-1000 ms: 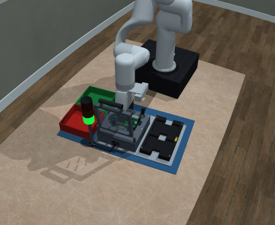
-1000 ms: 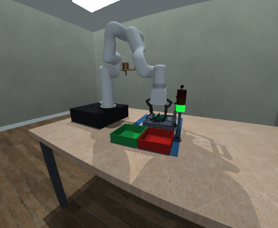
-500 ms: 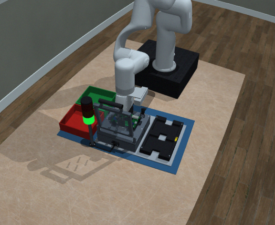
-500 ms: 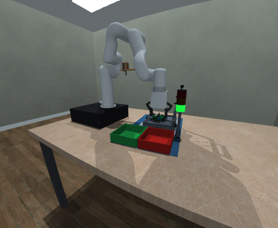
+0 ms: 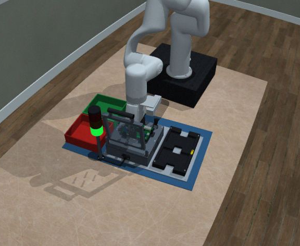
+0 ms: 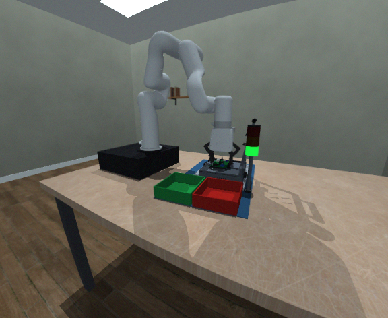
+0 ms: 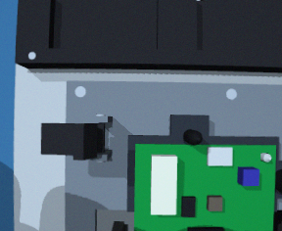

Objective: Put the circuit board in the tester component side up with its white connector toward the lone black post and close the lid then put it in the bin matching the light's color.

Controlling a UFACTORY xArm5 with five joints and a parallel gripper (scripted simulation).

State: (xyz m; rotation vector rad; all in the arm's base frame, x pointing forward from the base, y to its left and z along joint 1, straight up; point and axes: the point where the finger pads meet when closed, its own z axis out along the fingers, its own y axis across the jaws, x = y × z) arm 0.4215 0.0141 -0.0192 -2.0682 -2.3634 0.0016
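The green circuit board lies 1 cm below my hand. Also, from my hand: lid (11 cm ahead, 2 cm to the left, 10 cm above); then red bin (7 cm ahead, 19 cm to the right, 7 cm below); then black latch (7 cm behind, 5 cm to the left, 1 cm above).
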